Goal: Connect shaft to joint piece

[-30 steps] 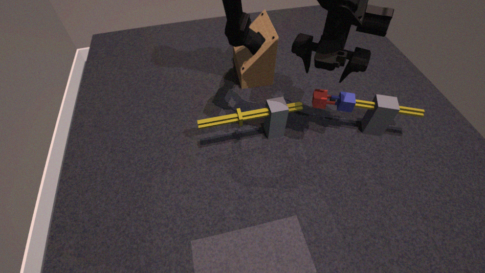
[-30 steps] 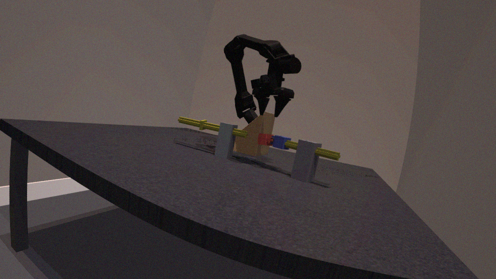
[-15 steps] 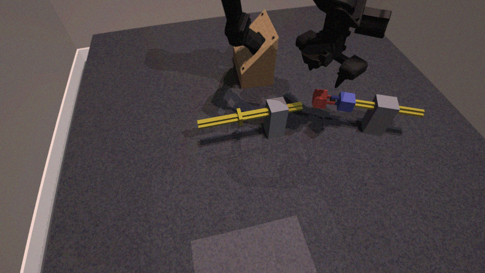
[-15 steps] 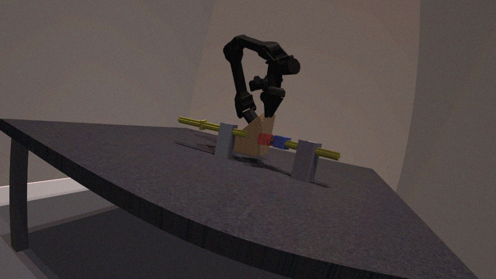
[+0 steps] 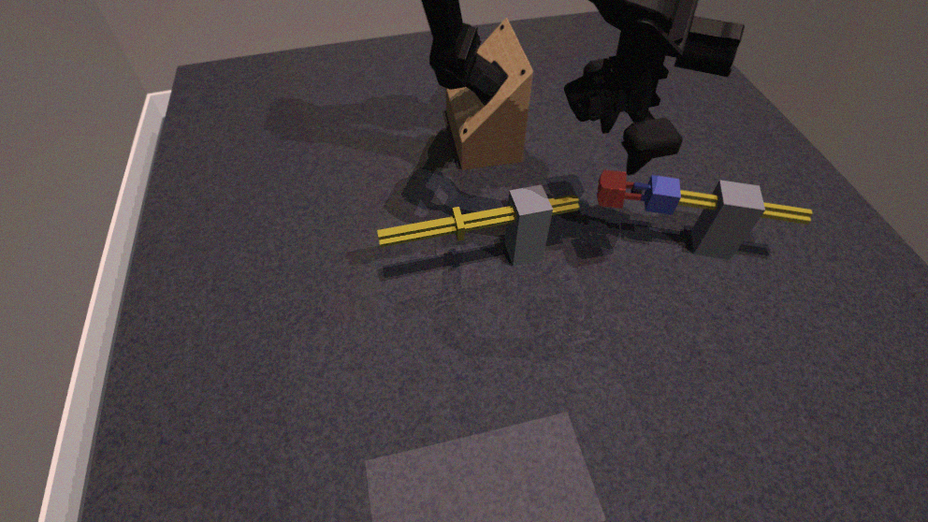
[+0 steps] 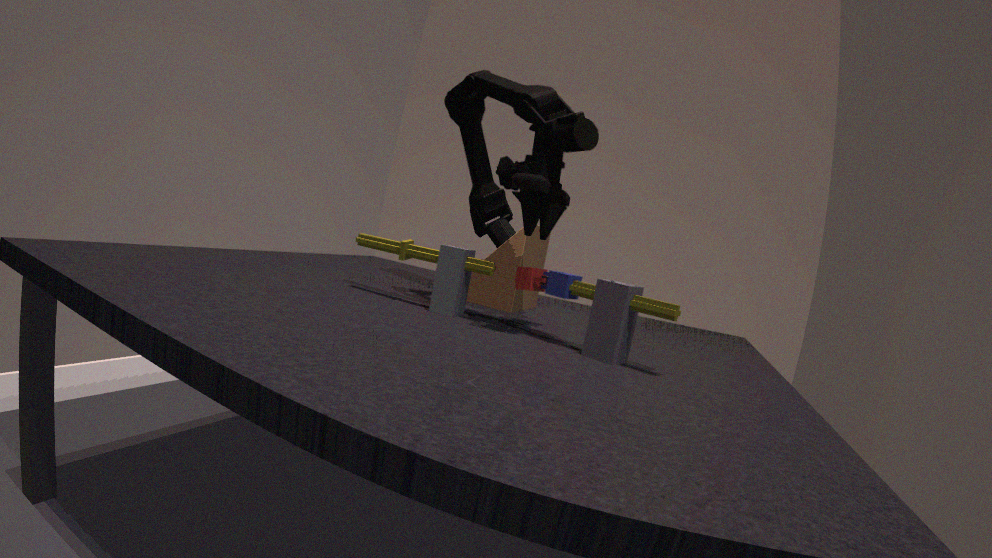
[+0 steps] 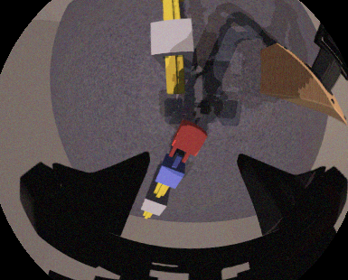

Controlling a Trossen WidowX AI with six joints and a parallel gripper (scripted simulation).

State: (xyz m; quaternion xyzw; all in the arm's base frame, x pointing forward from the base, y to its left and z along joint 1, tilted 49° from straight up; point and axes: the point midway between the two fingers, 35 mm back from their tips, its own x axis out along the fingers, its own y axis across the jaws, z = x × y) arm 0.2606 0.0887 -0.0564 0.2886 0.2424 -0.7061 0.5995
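My gripper tip is now 7 cm above the red joint piece, 1 cm to the right of it and 1 cm short of it.
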